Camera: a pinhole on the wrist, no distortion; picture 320 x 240 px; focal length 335.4 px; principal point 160.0 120.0 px. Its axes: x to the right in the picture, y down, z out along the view. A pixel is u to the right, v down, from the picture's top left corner.
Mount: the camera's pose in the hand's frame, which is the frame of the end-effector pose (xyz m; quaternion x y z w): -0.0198 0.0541 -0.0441 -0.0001 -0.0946 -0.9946 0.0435
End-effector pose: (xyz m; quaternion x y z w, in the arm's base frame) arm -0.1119 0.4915 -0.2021 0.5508 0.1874 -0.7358 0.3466
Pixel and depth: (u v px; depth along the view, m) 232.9 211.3 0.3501
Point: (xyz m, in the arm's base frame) -0.3003 0.2957 -0.0123
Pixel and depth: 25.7 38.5 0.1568
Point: -0.0968 0.3256 -0.1916
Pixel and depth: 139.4 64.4 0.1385
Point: -0.0952 0.3671 -0.1493
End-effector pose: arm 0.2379 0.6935 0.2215 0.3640 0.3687 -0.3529 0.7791
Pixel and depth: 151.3 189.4 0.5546
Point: 0.4425 0.2846 0.4778
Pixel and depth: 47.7 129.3 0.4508
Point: 0.5405 0.3946 0.3431
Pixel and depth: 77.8 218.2 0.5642
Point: 0.4793 0.2160 0.3686
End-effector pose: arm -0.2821 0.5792 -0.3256 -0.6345 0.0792 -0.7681 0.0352
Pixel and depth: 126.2 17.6 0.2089
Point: -0.1423 0.4134 -0.3305
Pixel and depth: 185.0 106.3 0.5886
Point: 0.2422 0.3675 -0.3278
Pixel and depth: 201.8 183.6 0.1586
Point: -0.1620 0.5240 -0.3499
